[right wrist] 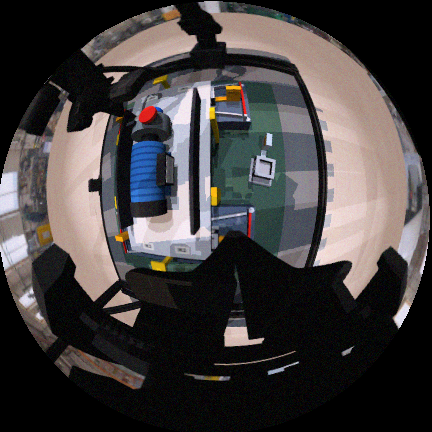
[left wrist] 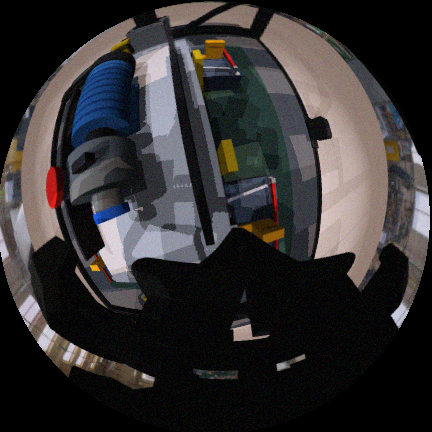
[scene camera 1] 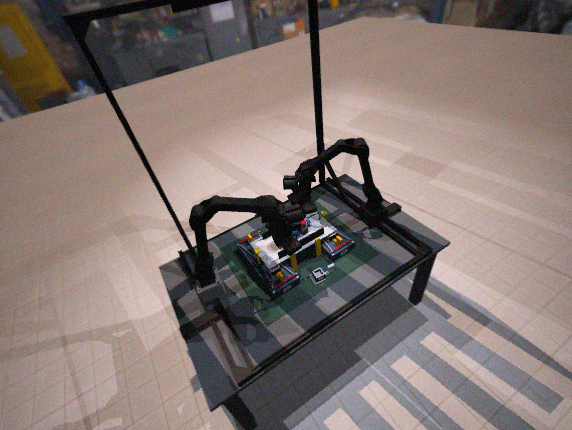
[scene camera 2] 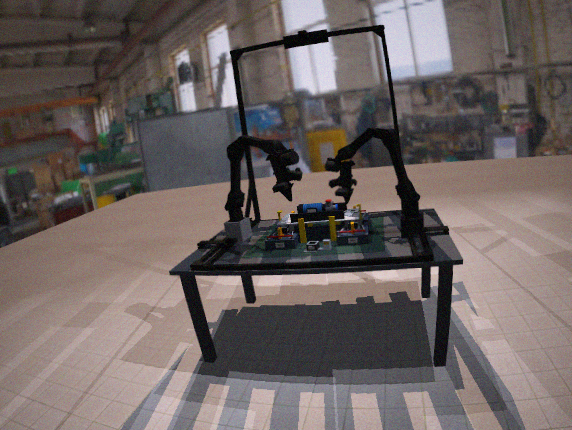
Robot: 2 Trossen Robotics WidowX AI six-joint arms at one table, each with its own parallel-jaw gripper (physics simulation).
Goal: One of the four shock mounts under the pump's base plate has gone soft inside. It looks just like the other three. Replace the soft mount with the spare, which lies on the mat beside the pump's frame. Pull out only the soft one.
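Note:
The pump (scene camera 2: pixel 312 208) (left wrist: pixel 102 100) (right wrist: pixel 147 170), ribbed blue with a red cap, stands on the white base plate (left wrist: pixel 165 100) (right wrist: pixel 175 220). Orange tabs show at the frame's corners, one front tab (scene camera 1: pixel 280 276) (scene camera 2: pixel 281 232) at picture left, another (scene camera 1: pixel 338 240) (scene camera 2: pixel 352 227) (right wrist: pixel 233 93) at picture right; the mounts are mostly hidden. On the green mat (scene camera 1: pixel 350 265) (right wrist: pixel 267 210) lie a grey square piece (scene camera 1: pixel 318 275) (scene camera 2: pixel 312 245) (right wrist: pixel 264 167) and a small white block (scene camera 1: pixel 330 266) (right wrist: pixel 269 139); I cannot tell which is the spare. My left gripper (scene camera 2: pixel 347 200) (left wrist: pixel 236 232) and right gripper (scene camera 2: pixel 289 199) (right wrist: pixel 236 234) are shut, empty, above the pump assembly.
Two yellow posts (scene camera 1: pixel 294 261) (scene camera 1: pixel 318 246) stand at the plate's front edge. A dark raised rail (right wrist: pixel 195 165) runs along the plate. Navy trays (scene camera 1: pixel 286 287) (scene camera 2: pixel 352 240) with red bars flank the front. A black overhead frame (scene camera 1: pixel 316 75) (scene camera 2: pixel 390 80) rises behind the table.

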